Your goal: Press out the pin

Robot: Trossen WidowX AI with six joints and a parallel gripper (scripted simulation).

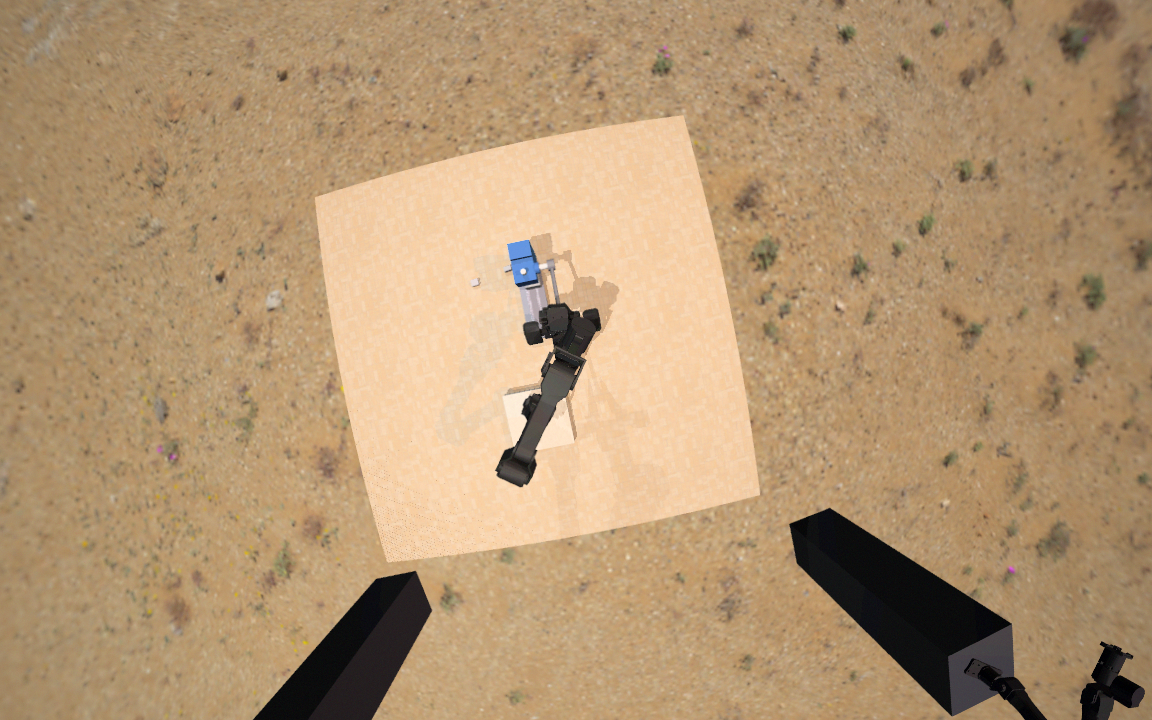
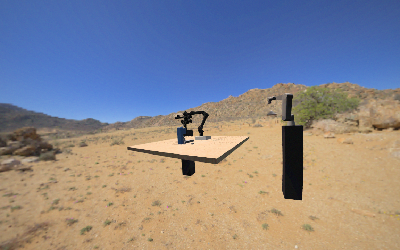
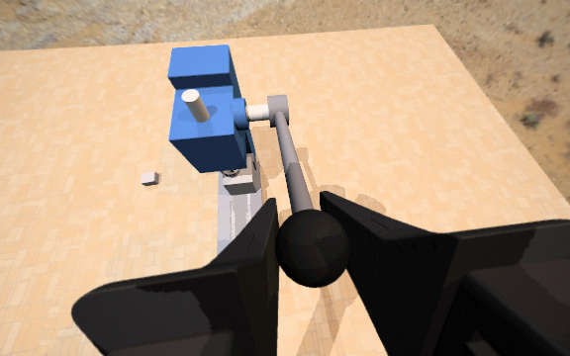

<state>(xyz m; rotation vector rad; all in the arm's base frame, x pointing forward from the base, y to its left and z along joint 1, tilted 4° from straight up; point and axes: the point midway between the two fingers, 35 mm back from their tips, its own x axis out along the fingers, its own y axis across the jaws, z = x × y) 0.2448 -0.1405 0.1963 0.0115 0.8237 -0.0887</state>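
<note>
Right now my gripper tip is 110 mm short of the punch ram, 60 mm to the right of it and 100 mm above it. Also, from my gripper tip: lever 50 mm ahead, 10 mm to the left, 10 mm below.
</note>
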